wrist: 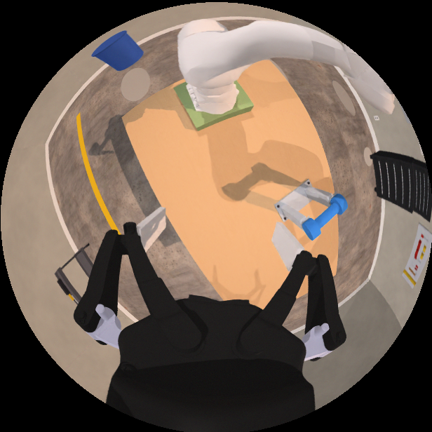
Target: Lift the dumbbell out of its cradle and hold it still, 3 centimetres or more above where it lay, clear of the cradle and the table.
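Note:
The blue dumbbell (326, 218) rests across the tops of the two arms of its grey cradle (294, 201), toward the right edge of the orange table (200, 200). Its two heads stick out past the arms, and the bar between them shows. My gripper (220, 224) is wide open and empty, high above the table. The dumbbell lies off to the right of the gap between the fingers, just beyond the right fingertip in the view, and apart from it.
The white robot arm rises from a green base block (225, 119) at the back of the table. A blue bin (120, 51) stands on the floor at the upper left. A black slatted object (404, 181) is at the far right. A dark cart-like frame shows at the lower left.

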